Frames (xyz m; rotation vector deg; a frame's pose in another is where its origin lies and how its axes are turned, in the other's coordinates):
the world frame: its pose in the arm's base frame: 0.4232 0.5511 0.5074 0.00 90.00 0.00
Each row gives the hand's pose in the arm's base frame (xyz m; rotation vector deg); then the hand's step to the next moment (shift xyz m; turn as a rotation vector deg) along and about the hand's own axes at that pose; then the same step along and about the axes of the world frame.
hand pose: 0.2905 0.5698 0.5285 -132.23 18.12 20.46
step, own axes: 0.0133 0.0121 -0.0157 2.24 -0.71 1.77
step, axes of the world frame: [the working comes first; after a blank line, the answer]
step, axes of the arm's base frame: 0.0108 -0.0212 -0.0021 2.04 1.50 -1.50

0.0021 -0.0212 0.0108 1.50 1.50 2.04
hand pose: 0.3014 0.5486 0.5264 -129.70 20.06 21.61
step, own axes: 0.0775 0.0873 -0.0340 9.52 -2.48 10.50
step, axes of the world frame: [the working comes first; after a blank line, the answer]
step, axes of the arm's base frame: 0.0444 -0.0918 -0.0662 8.00 8.29 -8.62

0.0662 -0.0918 0.0444 8.62 8.29 8.00
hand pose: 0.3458 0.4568 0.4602 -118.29 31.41 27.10
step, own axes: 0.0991 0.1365 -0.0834 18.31 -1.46 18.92
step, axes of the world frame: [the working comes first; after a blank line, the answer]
step, axes of the arm's base frame: 0.0168 -0.1563 -0.1034 13.72 13.27 -18.19

0.1034 -0.1563 0.0168 18.19 13.27 13.72
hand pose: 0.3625 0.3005 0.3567 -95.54 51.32 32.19
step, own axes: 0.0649 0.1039 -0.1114 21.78 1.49 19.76
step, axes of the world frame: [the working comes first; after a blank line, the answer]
step, axes of the arm's base frame: -0.0528 -0.1352 -0.0796 13.53 12.82 -22.80

0.0796 -0.1352 -0.0528 22.80 12.82 13.53
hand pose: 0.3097 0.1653 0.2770 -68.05 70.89 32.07
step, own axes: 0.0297 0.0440 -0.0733 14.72 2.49 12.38
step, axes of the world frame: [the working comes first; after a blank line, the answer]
step, axes of the arm's base frame: -0.0592 -0.0584 -0.0357 7.46 8.30 -15.86

0.0357 -0.0584 -0.0592 15.86 8.30 7.46
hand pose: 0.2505 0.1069 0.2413 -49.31 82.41 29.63
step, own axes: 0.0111 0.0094 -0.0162 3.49 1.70 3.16
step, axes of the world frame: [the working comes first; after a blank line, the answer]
step, axes of the arm's base frame: -0.0164 -0.0087 -0.0114 1.06 2.82 -4.00

0.0114 -0.0087 -0.0164 4.00 2.82 1.06
